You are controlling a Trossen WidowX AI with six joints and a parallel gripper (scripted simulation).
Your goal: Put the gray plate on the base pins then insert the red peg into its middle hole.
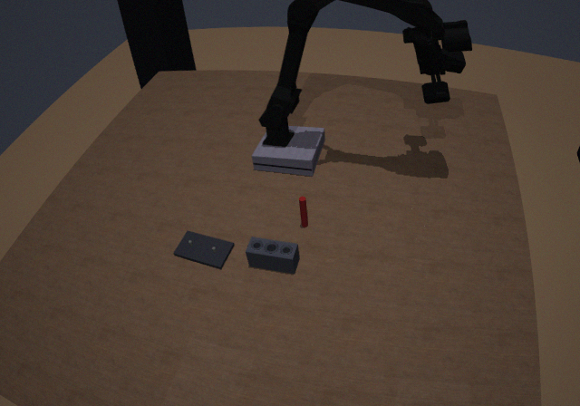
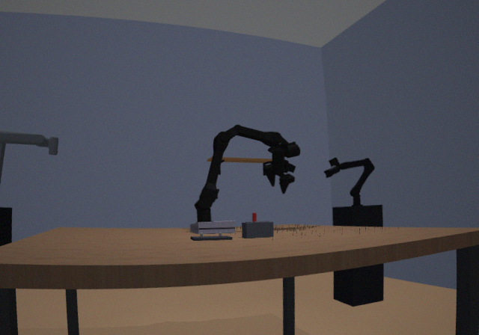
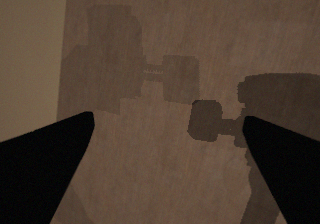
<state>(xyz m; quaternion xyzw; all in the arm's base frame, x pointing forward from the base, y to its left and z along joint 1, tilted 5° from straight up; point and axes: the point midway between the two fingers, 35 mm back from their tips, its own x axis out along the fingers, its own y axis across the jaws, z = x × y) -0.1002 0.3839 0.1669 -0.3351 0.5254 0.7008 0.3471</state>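
Now: the gray plate 47 cm ahead of my gripper tip, 27 cm to the right of it and 15 cm below it. Round my gripper tip: red peg 36 cm ahead, 24 cm to the right, 14 cm below; then dark base 49 cm ahead, 43 cm to the right, 18 cm below.
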